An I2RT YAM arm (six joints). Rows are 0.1 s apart.
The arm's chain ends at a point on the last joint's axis. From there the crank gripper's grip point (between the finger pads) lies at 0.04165 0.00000 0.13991 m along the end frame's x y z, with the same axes.
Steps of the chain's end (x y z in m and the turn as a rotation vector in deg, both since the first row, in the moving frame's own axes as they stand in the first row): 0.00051, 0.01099, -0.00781, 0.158, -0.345, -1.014; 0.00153, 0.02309, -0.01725, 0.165, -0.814, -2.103; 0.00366, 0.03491, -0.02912, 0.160, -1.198, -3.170; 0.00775, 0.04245, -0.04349, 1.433, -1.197, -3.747; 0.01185, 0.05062, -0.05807, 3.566, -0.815, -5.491
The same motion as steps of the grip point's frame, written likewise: -0.00034, 0.00987, -0.00756, 0.158, -0.345, -1.014; -0.00050, 0.02119, -0.01668, 0.165, -0.814, -2.103; 0.00065, 0.03230, -0.02828, 0.160, -1.198, -3.170; 0.00462, 0.03632, -0.04273, 1.433, -1.197, -3.747; 0.00925, 0.03803, -0.05789, 3.566, -0.815, -5.491
